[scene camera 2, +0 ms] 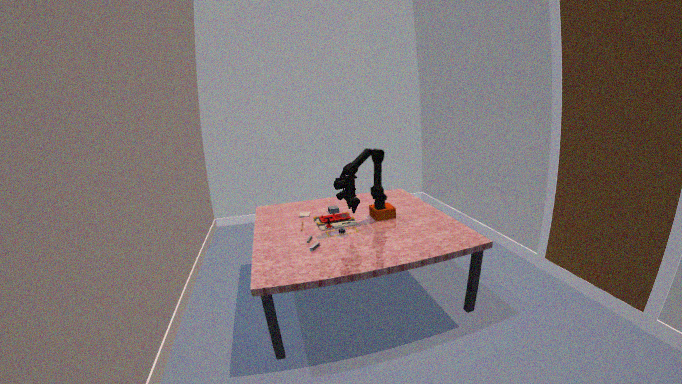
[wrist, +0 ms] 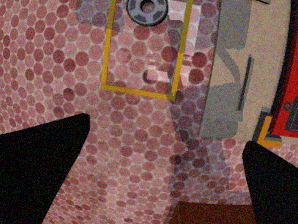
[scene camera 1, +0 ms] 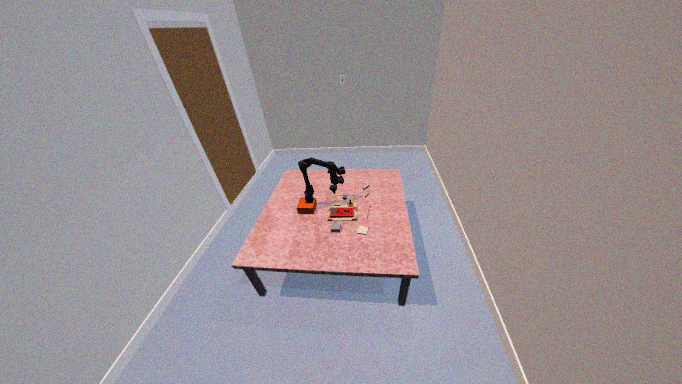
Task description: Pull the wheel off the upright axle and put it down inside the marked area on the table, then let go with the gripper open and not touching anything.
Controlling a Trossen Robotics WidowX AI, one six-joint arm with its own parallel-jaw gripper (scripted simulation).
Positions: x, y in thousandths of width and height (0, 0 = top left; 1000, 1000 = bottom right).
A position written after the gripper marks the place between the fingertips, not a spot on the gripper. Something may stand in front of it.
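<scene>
The gripper (wrist: 572, 609) is holding nothing, it's open, and you'd also see a grey plate (wrist: 834, 266) here.
</scene>
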